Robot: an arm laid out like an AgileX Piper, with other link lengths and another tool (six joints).
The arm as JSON. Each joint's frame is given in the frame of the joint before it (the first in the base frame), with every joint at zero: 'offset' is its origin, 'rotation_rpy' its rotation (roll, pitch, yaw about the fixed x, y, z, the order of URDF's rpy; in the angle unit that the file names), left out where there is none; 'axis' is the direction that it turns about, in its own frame. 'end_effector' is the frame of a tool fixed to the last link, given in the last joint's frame.
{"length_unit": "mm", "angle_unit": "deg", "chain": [
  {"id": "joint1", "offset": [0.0, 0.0, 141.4], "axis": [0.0, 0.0, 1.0]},
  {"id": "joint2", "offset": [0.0, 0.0, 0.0], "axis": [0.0, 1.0, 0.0]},
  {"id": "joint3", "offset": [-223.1, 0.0, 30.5], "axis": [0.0, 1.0, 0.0]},
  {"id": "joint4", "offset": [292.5, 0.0, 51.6], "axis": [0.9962, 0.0, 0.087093]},
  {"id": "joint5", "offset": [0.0, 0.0, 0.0], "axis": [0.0, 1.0, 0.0]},
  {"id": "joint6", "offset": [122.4, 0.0, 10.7], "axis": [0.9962, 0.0, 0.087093]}
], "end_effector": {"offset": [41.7, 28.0, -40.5], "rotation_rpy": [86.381, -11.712, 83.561]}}
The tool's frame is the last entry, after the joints.
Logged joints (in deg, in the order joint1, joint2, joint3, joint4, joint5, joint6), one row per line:
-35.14 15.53 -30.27 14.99 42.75 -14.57
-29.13 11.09 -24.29 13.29 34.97 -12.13
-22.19 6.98 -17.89 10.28 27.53 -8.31
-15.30 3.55 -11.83 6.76 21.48 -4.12
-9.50 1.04 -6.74 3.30 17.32 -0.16
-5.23 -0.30 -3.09 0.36 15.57 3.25
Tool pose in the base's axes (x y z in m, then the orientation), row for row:
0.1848 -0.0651 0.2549 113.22 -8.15 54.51
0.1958 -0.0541 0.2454 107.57 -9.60 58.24
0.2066 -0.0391 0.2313 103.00 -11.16 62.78
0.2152 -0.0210 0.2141 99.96 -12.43 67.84
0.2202 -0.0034 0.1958 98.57 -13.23 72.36
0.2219 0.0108 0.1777 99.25 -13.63 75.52
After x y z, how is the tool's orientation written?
As angles about the fixed x, y, z axes (roll, pitch, yaw), in degrees.
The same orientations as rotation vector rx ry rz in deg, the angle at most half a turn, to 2 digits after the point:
106.90 48.87 42.88
101.48 48.62 48.26
96.95 49.29 53.97
93.57 51.22 59.37
91.50 53.85 63.56
91.26 56.93 65.83

